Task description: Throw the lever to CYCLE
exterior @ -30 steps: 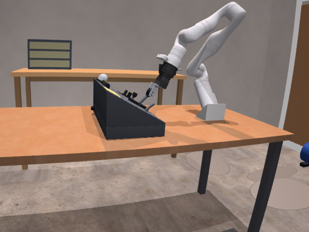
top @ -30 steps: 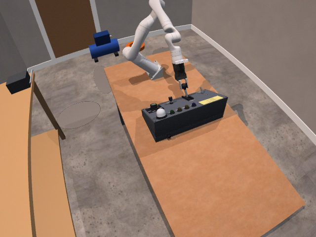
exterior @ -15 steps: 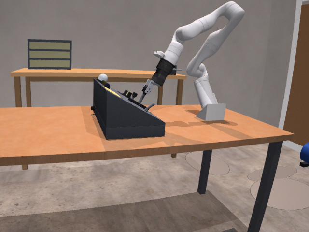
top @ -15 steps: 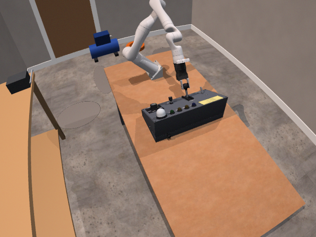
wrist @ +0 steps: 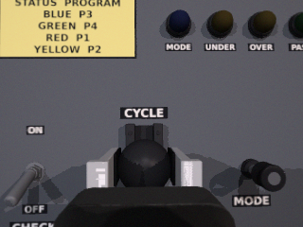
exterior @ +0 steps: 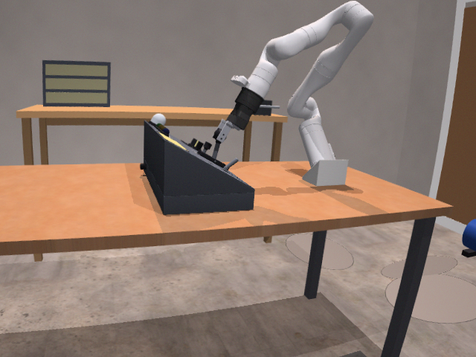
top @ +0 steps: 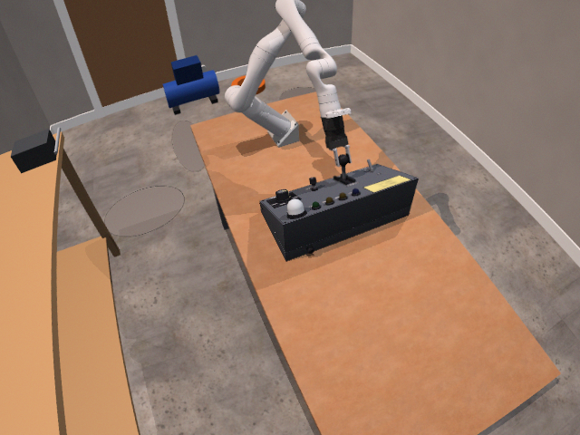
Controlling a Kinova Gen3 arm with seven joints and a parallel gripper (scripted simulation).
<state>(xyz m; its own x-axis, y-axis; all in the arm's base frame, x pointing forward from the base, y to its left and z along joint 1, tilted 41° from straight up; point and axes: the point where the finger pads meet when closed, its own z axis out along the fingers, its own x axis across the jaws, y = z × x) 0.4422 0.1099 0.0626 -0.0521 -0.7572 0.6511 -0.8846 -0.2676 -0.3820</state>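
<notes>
The dark console lies 8 cm below my hand, 6 cm to the right of it and 5 cm ahead of it. From my hand the other things lie so: lever: 4 cm below, 1 cm ahead; then check toggle: 12 cm to the left, 7 cm below, 1 cm ahead; then mode knob: 12 cm to the right, 6 cm below.
</notes>
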